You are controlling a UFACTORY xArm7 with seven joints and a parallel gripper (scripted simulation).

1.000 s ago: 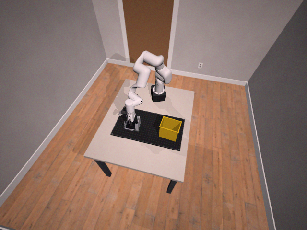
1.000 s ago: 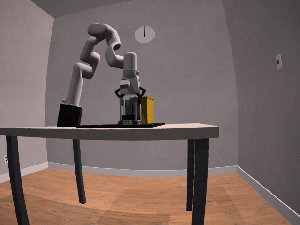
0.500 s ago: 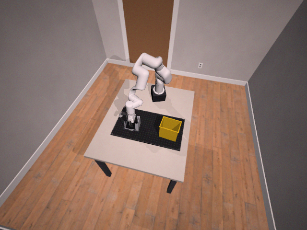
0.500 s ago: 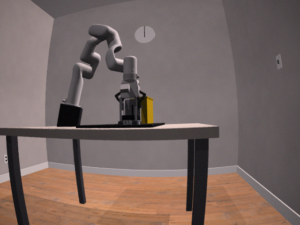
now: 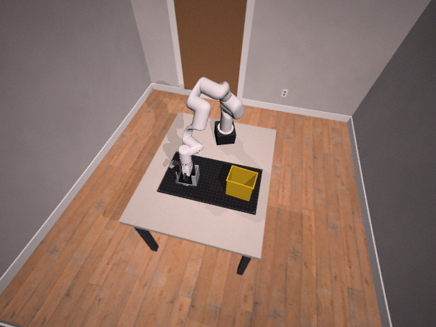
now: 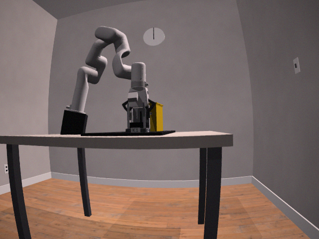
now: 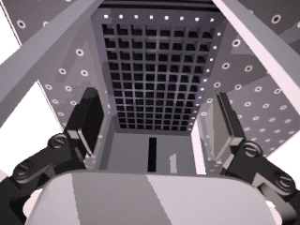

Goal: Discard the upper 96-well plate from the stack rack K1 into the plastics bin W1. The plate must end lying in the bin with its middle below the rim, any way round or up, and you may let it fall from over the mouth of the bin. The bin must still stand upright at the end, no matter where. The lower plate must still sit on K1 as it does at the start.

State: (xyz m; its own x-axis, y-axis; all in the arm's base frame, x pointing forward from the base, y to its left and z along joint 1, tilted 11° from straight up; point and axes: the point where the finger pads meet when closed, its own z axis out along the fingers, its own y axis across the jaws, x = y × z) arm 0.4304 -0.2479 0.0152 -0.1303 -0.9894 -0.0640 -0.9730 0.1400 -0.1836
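Now: hand 3 cm above the black 96-well plate. Also, from my hand: rack label K1: 9 cm to the right, 6 cm below, 1 cm behind; then yellow bin W1: 37 cm to the left, 6 cm ahead, 2 cm above.
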